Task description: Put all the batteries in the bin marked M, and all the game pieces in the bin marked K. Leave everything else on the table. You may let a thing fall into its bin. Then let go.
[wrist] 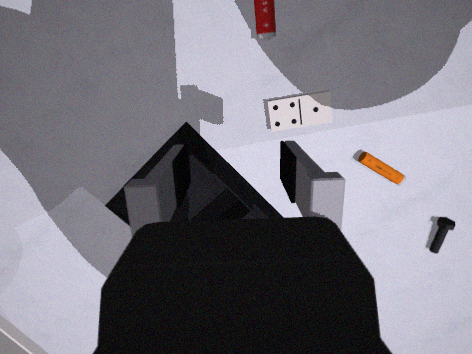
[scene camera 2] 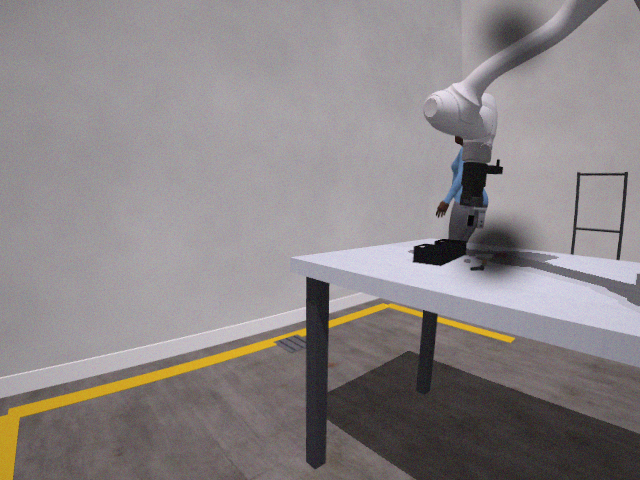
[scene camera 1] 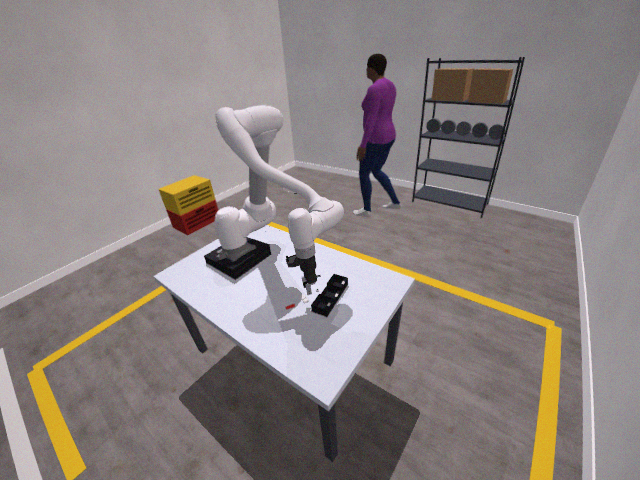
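Pixels of known places: gripper, between the fingertips: (wrist: 234, 161) (scene camera 2: 474, 227) (scene camera 1: 307, 290); arm's base, origin of its link: (scene camera 1: 236, 250).
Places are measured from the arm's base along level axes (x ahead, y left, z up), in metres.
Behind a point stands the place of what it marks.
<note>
My gripper (scene camera 1: 308, 289) {x 0.617, y -0.027, z 0.031 m} (scene camera 2: 476, 222) {x 0.617, y -0.027, z 0.031 m} (wrist: 234, 161) {x 0.617, y -0.027, z 0.031 m} is open and empty, above the table beside the bins. In the wrist view a corner of the black bins (scene camera 1: 319, 311) {x 0.698, y -0.044, z -0.046 m} (scene camera 2: 426, 256) {x 0.645, y 0.202, z -0.045 m} (wrist: 215, 162) {x 0.647, y -0.016, z -0.042 m} shows below and between the fingers. The bins stand in a joined row; their letters cannot be read. A red battery (scene camera 1: 290, 306) {x 0.556, y -0.099, z -0.054 m} (wrist: 265, 19) {x 0.559, y -0.084, z -0.053 m} lies at the top of the wrist view, partly cut off. A white domino (scene camera 1: 305, 299) {x 0.580, y -0.015, z -0.060 m} (wrist: 300, 111) {x 0.568, y -0.012, z -0.060 m} lies flat beyond the right finger. An orange cylinder (wrist: 381, 168) {x 0.532, y 0.066, z -0.057 m}, like a small battery, lies right of that finger.
A black bolt (scene camera 2: 477, 268) {x 0.507, y 0.165, z -0.062 m} (wrist: 441, 235) {x 0.510, y 0.159, z -0.058 m} lies right of the orange cylinder in the wrist view. A small grey thing (scene camera 2: 467, 260) {x 0.579, y 0.083, z -0.060 m} lies near the bins. The arm's black base (scene camera 1: 237, 268) {x 0.145, y -0.102, z -0.006 m} stands on the table (scene camera 1: 206, 289) {x 0.079, y -0.285, z -0.067 m}. A person (scene camera 1: 379, 113) is behind the table. Dark smudges blur parts of the second scene view.
</note>
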